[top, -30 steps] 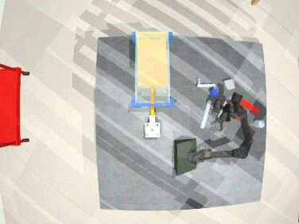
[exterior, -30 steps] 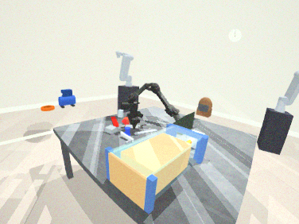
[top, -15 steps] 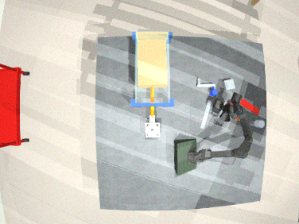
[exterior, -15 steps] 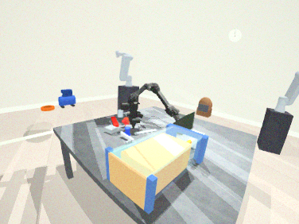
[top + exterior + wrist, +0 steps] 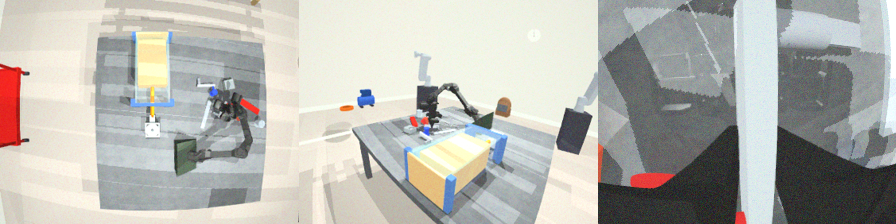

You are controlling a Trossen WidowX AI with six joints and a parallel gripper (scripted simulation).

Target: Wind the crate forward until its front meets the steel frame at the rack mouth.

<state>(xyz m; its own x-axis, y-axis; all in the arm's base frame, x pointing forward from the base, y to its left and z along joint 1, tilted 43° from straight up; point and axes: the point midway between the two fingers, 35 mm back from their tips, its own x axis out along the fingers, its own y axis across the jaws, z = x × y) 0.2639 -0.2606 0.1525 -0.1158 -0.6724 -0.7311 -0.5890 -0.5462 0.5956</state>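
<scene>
Right now my gripper tip is 51 cm to the right of the white winch, 7 cm past it and 2 cm below it. The rest, counted from my gripper tip: white bar (13 cm to the left, 2 cm behind, 1 cm below); blue knob (14 cm ahead, 5 cm to the left, 2 cm above); winch handle with red grip (1 cm to the right, 1 cm above).
</scene>
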